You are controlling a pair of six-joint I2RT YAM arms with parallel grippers.
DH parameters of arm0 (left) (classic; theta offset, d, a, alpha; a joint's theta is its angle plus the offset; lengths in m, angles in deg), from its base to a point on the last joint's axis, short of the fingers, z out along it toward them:
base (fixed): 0 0 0 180
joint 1: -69.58 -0.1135 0.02 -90
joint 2: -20.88 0 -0.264 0
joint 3: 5.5 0 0.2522 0
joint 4: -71.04 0 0.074 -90
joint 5: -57.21 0 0 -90
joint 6: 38.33 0.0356 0 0
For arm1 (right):
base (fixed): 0 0 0 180
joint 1: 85.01 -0.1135 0.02 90
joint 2: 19.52 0 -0.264 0
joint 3: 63.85 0 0.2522 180
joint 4: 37.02 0 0.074 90
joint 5: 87.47 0 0 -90
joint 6: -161.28 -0.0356 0 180
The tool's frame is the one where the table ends.
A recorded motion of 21 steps. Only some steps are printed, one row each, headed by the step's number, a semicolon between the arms.
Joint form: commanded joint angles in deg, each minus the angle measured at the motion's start. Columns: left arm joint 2, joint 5, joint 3, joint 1, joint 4, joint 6; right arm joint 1, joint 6, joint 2, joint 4, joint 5, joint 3.
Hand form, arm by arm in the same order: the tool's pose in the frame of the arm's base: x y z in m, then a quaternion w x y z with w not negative. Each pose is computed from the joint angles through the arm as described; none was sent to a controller.
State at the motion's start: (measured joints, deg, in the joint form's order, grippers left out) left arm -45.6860 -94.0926 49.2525 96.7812 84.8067 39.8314; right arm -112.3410 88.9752 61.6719 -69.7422 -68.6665 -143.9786
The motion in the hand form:
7: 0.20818 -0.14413 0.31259 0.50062 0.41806 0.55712 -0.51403; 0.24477 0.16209 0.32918 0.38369 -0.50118 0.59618 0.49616
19: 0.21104 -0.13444 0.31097 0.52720 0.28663 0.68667 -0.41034; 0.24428 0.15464 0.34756 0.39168 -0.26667 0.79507 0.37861
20: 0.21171 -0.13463 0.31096 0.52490 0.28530 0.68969 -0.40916; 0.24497 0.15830 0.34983 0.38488 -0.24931 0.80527 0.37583
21: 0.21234 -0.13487 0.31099 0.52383 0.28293 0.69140 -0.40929; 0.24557 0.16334 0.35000 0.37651 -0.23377 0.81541 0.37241
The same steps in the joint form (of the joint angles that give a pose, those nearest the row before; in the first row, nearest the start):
7: 1.46 6.82 0.02 0.92 -0.51 0.58; -0.02 -5.37 -4.50 5.35 8.90 3.37
19: 4.84 29.11 2.01 0.95 -16.09 0.50; -1.41 -27.95 -7.49 -2.30 40.63 -0.42
20: 4.66 29.27 2.28 0.94 -16.64 0.50; -2.18 -30.06 -6.84 -3.43 42.46 -1.67
21: 4.50 29.42 2.42 0.93 -16.74 0.26; -3.17 -32.06 -6.02 -4.36 44.35 -2.64

